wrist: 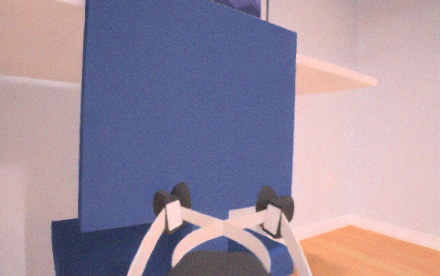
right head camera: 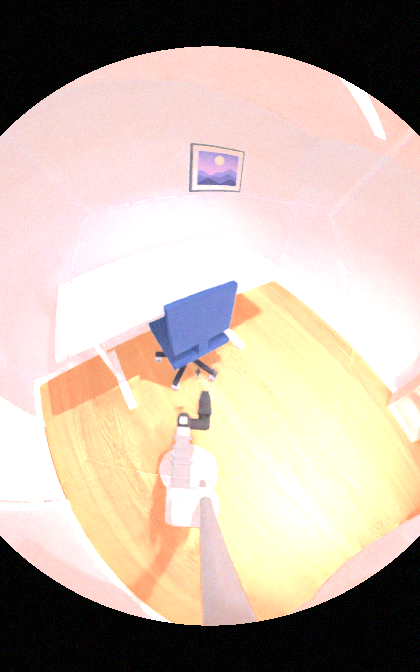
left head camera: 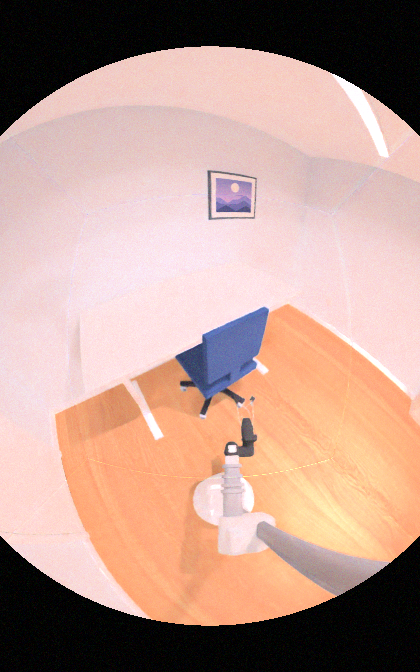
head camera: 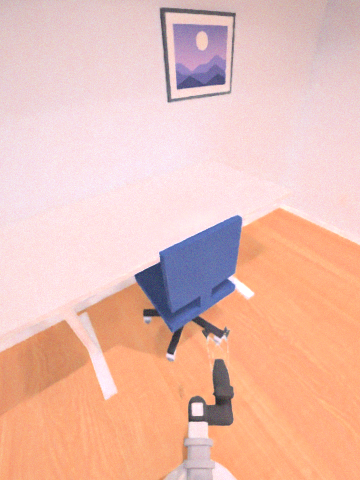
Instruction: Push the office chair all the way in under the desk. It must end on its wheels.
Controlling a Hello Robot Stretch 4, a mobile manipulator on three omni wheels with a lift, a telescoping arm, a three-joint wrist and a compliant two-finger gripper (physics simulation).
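Frame: origin at the robot's base, x ahead, y left, z up, level; centimetres.
Where they show: gripper, between the fingertips: (wrist: 223, 200) (left head camera: 243, 394) (head camera: 215, 326).
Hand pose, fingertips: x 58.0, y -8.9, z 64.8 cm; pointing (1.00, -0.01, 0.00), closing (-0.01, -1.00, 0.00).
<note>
After its pixels a point has its place.
The blue office chair (head camera: 202, 265) {x 81.5, y -4.6, z 78.6 cm} (left head camera: 235, 345) {x 81.6, y -4.7, z 79.4 cm} (right head camera: 200, 320) (wrist: 185, 115) {x 79.6, y -1.9, z 74.0 cm} stands upright on its wheeled base at the front edge of the white desk (head camera: 100, 235) {x 90.3, y 43.8, z 92.3 cm} (left head camera: 130, 335) {x 75.7, y 51.7, z 92.3 cm} (right head camera: 110, 305) (wrist: 325, 75) {x 114.0, y -38.3, z 89.8 cm}. The front of its seat is under the desk top, and its backrest is outside, roughly parallel to the desk edge. The desk top hides part of the seat and base. My gripper (head camera: 216, 332) {x 58.0, y -8.9, z 64.8 cm} (left head camera: 246, 401) {x 58.0, y -8.9, z 64.8 cm} (right head camera: 205, 373) (wrist: 223, 200) {x 58.0, y -8.9, z 64.8 cm} is open and empty. It is behind the chair, apart from the backrest, towards its lower right part in the wrist view.
The desk's left foot (head camera: 97, 360) (left head camera: 150, 417) (right head camera: 125, 385) reaches forward, left of the chair. Its right foot (head camera: 243, 288) (right head camera: 236, 339) shows just right of the chair. Walls stand behind the desk and to the right. A framed picture (head camera: 201, 55) {x 185.8, y -10.7, z 160.1 cm} hangs on the back wall.
</note>
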